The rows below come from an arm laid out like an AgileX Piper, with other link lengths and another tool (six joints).
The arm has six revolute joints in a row. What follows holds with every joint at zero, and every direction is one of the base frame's. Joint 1 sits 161.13 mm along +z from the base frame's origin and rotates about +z. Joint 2 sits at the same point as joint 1 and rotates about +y. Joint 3 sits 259.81 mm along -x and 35.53 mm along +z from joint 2 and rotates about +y. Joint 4 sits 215.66 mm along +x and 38.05 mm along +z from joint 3 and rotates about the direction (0.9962, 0, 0.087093). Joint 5 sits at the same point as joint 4 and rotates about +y. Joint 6 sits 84.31 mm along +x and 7.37 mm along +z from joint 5 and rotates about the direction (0.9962, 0, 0.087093). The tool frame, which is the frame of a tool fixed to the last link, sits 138.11 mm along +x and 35.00 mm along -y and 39.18 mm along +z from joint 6; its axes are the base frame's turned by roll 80.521, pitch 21.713 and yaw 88.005 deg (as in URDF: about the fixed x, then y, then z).
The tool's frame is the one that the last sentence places.
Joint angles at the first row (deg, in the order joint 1, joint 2, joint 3, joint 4, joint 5, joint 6):
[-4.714 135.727 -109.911 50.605 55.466 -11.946]
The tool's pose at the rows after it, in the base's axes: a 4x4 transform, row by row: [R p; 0 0 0 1], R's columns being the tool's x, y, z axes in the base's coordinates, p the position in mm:
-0.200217, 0.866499, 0.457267, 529.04; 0.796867, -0.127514, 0.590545, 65.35; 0.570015, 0.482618, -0.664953, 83.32; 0, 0, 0, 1
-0.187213, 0.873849, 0.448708, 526.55; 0.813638, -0.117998, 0.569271, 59.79; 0.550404, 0.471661, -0.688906, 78.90; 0, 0, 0, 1
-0.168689, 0.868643, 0.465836, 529.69; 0.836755, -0.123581, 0.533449, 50.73; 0.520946, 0.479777, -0.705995, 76.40; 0, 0, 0, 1
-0.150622, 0.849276, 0.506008, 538.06; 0.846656, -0.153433, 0.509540, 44.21; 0.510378, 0.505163, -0.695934, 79.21; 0, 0, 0, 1
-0.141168, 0.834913, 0.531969, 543.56; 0.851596, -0.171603, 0.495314, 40.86; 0.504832, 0.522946, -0.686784, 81.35; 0, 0, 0, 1
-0.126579, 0.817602, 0.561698, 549.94; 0.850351, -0.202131, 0.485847, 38.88; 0.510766, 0.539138, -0.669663, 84.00; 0, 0, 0, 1
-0.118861, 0.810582, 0.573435, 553.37; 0.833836, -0.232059, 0.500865, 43.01; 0.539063, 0.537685, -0.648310, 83.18; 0, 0, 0, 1
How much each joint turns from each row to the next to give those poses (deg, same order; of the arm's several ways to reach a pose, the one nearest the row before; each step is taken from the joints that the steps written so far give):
[0.000 0.000 -0.642 -1.083 0.254 1.129]
[0.000 -0.001 -0.028 -2.310 -0.063 1.433]
[-0.001 0.000 -0.038 -2.144 -1.735 1.392]
[-0.111 0.000 -0.052 0.217 -2.606 0.415]
[0.000 0.001 0.023 0.361 -1.764 0.049]
[0.000 0.123 -0.003 1.255 -1.917 0.001]
[0.000 0.622 -0.039 2.722 -0.586 -0.821]

